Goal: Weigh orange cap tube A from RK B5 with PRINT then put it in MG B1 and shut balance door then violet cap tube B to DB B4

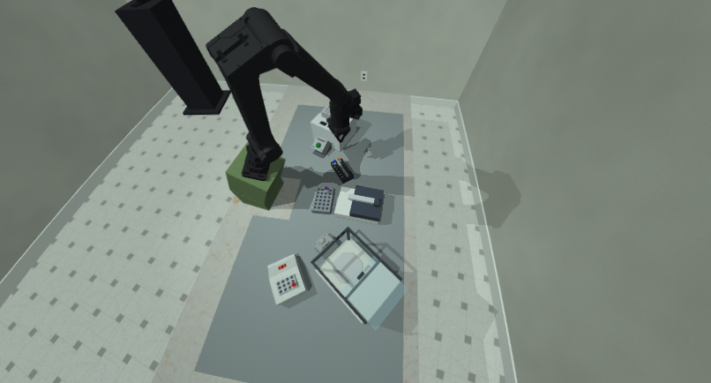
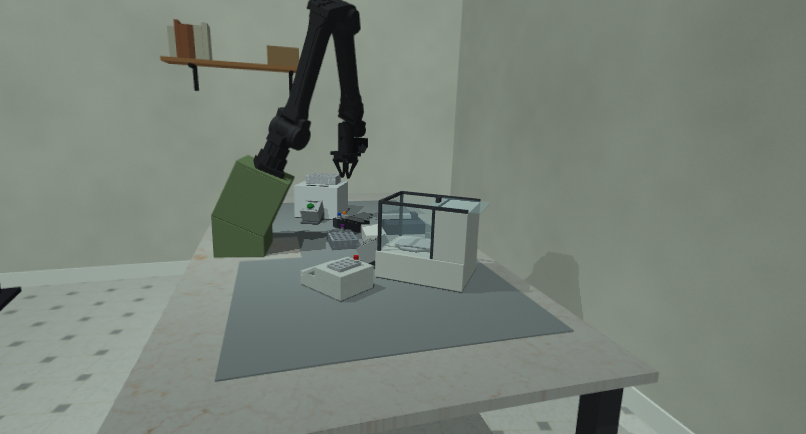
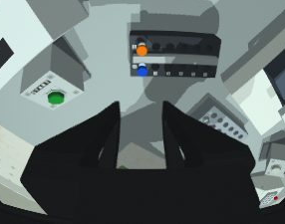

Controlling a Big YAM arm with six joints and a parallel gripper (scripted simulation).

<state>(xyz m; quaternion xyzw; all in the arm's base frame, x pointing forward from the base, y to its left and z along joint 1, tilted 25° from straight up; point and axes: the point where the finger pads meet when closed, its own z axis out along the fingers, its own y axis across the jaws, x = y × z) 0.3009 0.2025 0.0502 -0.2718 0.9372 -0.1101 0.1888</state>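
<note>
Right now the balance door is 600 mm to the right of my hand, 110 mm ahead of it and 10 mm above it. The rest, counted from my hand: magnet block MG (180 mm below, 50 mm to the right, 10 mm ahead); tube B (180 mm to the right, 170 mm below, 60 mm behind); blue-capped tube (170 mm below, 30 mm behind, 20 mm to the right).
</note>
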